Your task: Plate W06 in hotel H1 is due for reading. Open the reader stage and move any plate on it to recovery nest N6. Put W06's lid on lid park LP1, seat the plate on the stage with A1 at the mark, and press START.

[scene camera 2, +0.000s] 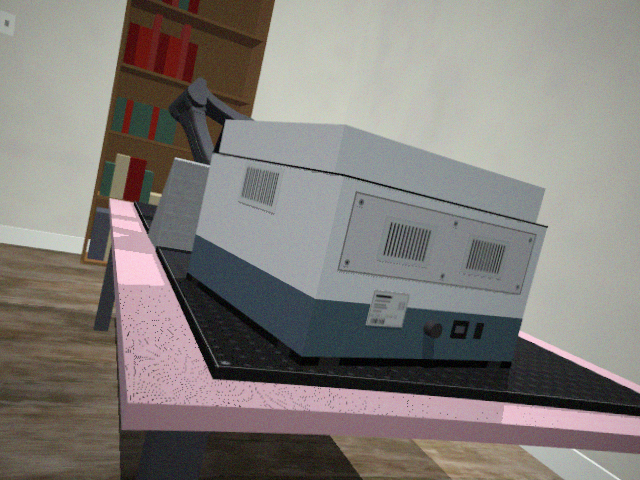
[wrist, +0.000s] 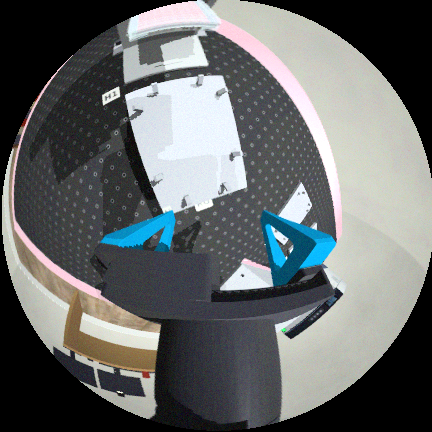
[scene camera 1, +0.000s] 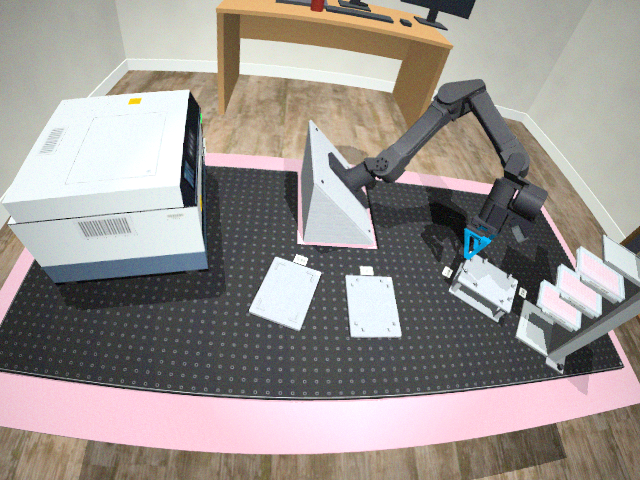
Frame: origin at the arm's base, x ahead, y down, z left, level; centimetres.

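Seen in the pictures: gripper, fingertip midpoint: (wrist: pixel 217 214) (scene camera 1: pixel 471 253); arm's base at its link origin: (scene camera 1: pixel 348 182).
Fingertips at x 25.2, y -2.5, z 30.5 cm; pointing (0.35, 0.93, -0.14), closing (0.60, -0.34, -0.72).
Offsets run from my fingertips to a thing's top centre. "*": to the spot under its first point. Level surfaces: height alone.
My gripper (scene camera 1: pixel 469 253) (wrist: pixel 217 214) has blue fingers, open and empty, above the arm-side end of the white raised stand (scene camera 1: pixel 485 281) (wrist: pixel 200 120). In scene camera 1, hotel H1 {* dz +22.9, dx +25.7, dy -7.4 cm} (scene camera 1: pixel 594 328) (wrist: pixel 131 70) rises at the right edge. It holds three pink-topped plates {dz +21.7, dx +16.3, dy -2.8 cm} (scene camera 1: pixel 558 304) {dz +21.7, dx +16.3, dy -9.9 cm} (scene camera 1: pixel 578 290) {dz +21.7, dx +16.3, dy -17.0 cm} (scene camera 1: pixel 599 273); which is W06 cannot be read. The reader {dz -88.4, dx -11.6, dy -17.8 cm} (scene camera 1: pixel 118 155) (scene camera 2: pixel 268 222) stands at the left with its housing shut; its stage and START button cannot be made out. Two flat white plates with corner stops or pins {* dz -46.8, dx +8.3, dy +8.9 cm} (scene camera 1: pixel 285 292) {* dz -25.8, dx +10.6, dy +9.1 cm} (scene camera 1: pixel 373 305) lie mid-mat; their labels are unreadable.
The grey wedge-shaped arm base (scene camera 1: pixel 330 217) stands between the reader and the raised stand. A black perforated mat {dy +10.1 cm} (scene camera 1: pixel 206 351) (scene camera 2: pixel 232 356) covers much of the pink table {dy +11.4 cm} (scene camera 1: pixel 310 423) (scene camera 2: pixel 149 335). A wooden desk (scene camera 1: pixel 227 62) stands behind, and a bookshelf (scene camera 2: pixel 261 51) shows in scene camera 2.
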